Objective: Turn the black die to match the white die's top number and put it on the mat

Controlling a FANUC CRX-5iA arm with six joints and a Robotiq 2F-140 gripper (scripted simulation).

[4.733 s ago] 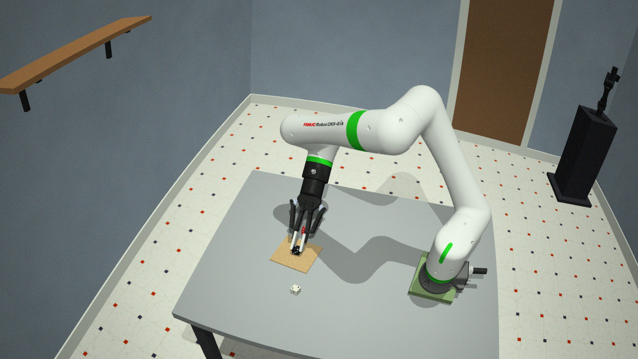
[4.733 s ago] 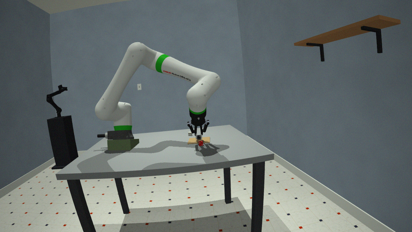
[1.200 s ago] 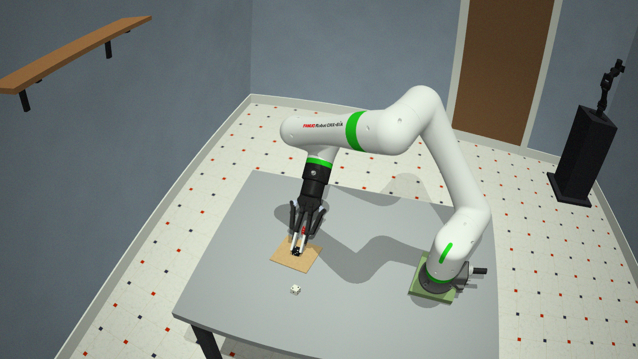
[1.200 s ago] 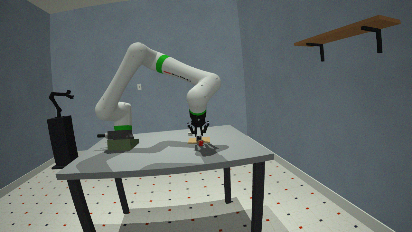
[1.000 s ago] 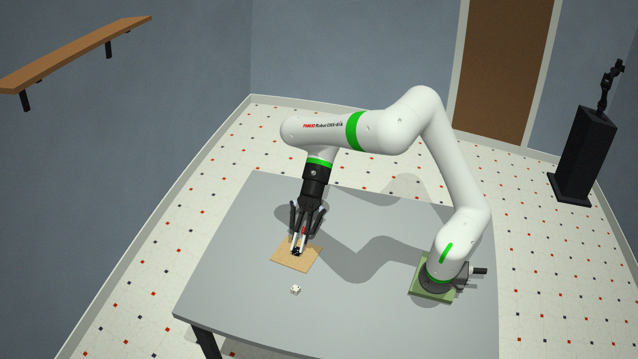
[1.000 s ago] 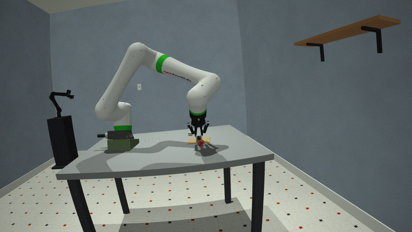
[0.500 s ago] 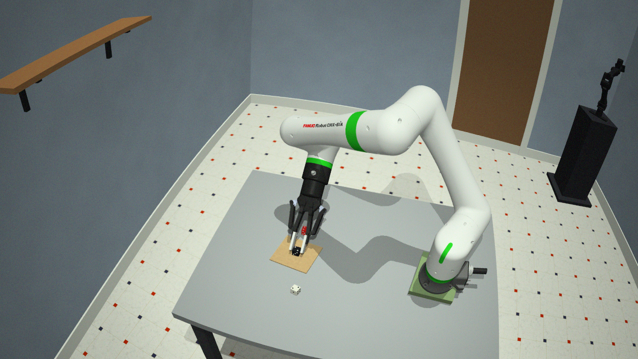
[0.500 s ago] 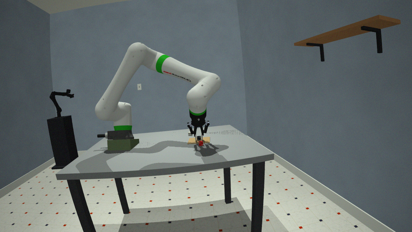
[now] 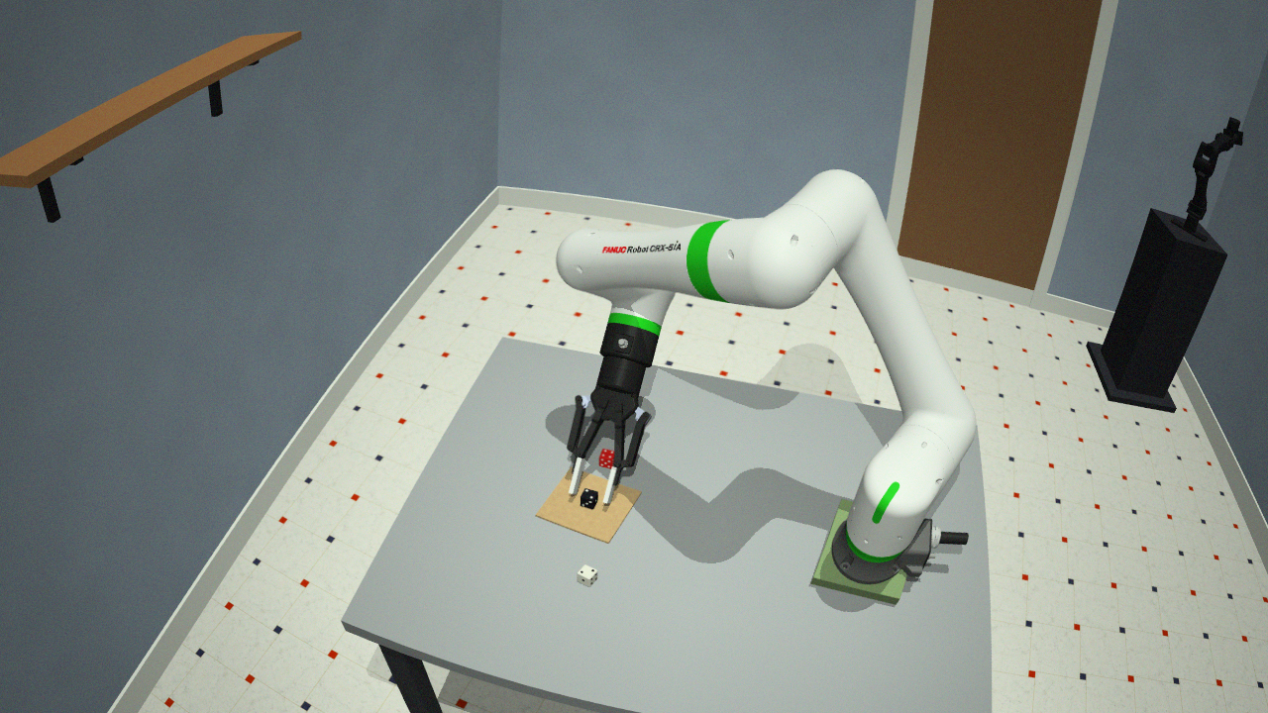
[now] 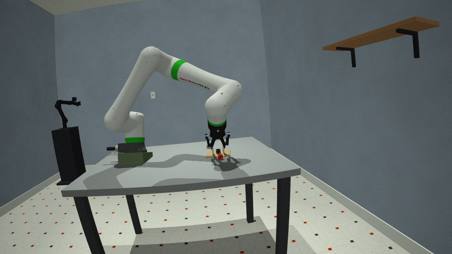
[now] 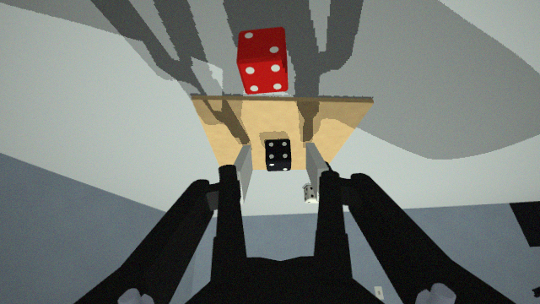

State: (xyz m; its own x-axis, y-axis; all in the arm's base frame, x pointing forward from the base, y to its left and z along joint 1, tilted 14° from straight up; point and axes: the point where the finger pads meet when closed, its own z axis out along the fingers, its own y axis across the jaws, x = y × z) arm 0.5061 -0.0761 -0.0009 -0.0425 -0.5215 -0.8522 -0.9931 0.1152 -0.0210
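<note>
My gripper is now 2 cm to the right of the black die and 2 cm above it. Round my hand: white die 3 cm behind, 20 cm to the left, 3 cm below; then tan mat 2 cm to the left, 4 cm below; then red die 9 cm to the right, 3 cm below.
</note>
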